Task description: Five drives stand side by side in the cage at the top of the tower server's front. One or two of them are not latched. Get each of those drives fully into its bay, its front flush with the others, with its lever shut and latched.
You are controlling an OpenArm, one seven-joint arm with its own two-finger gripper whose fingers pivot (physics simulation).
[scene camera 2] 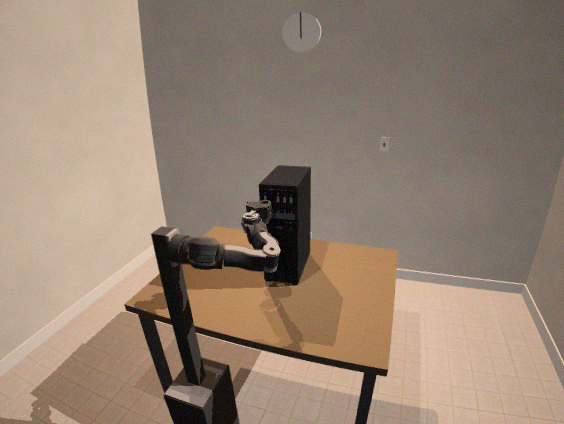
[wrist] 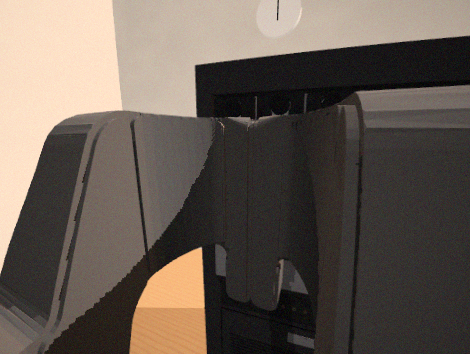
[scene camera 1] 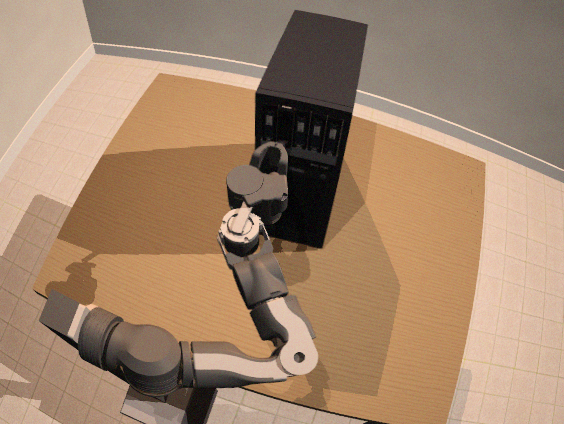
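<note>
The black tower server (scene camera 1: 312, 65) (scene camera 2: 304, 230) (wrist: 325, 65) stands upright on the table, its drive cage at the top front. In scene camera 1 the leftmost drive (scene camera 1: 269, 122), the third (scene camera 1: 300, 129), the fourth (scene camera 1: 316, 131) and the rightmost (scene camera 1: 332, 135) show grey patches on their fronts. The second drive from the left (scene camera 1: 285, 125) looks darker, with a pale mark at its top; its lever position and depth are unclear. My gripper (scene camera 1: 275, 145) (wrist: 261, 208) is shut and empty, its fingertips at the lower part of the second bay. The fingers hide much of the cage in the wrist view.
The wooden table (scene camera 1: 175, 110) (scene camera 2: 365, 300) carries the server. My arm (scene camera 1: 260, 280) (scene camera 2: 240, 255) reaches in from the front left, and its wrist hangs before the server's left front. A wall clock (scene camera 2: 301, 32) (wrist: 278, 17) is on the wall behind.
</note>
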